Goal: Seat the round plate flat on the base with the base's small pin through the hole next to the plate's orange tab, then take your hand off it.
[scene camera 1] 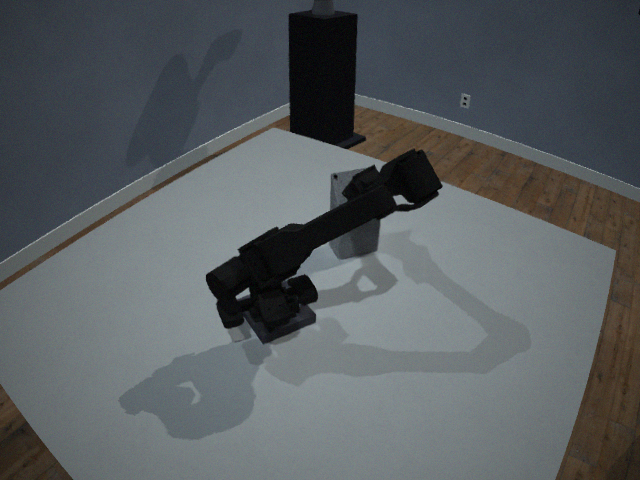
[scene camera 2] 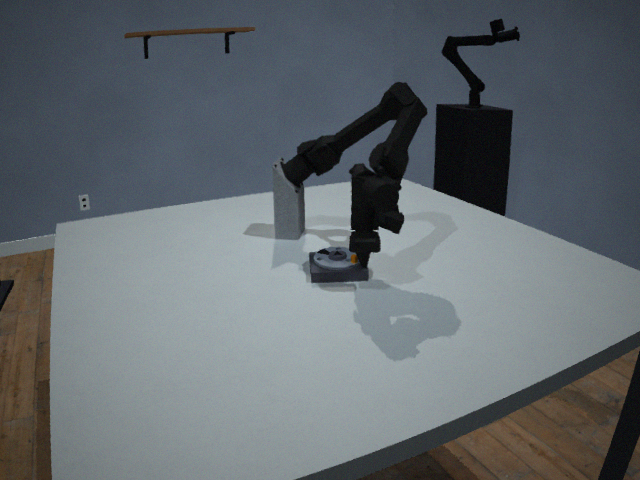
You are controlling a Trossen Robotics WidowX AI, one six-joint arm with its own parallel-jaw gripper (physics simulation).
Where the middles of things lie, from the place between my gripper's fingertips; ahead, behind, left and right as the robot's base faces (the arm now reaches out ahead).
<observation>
My hand is 50 mm past the dark square base (scene camera 1: 306, 317), 40 mm to the left of it and 10 mm above it.
</observation>
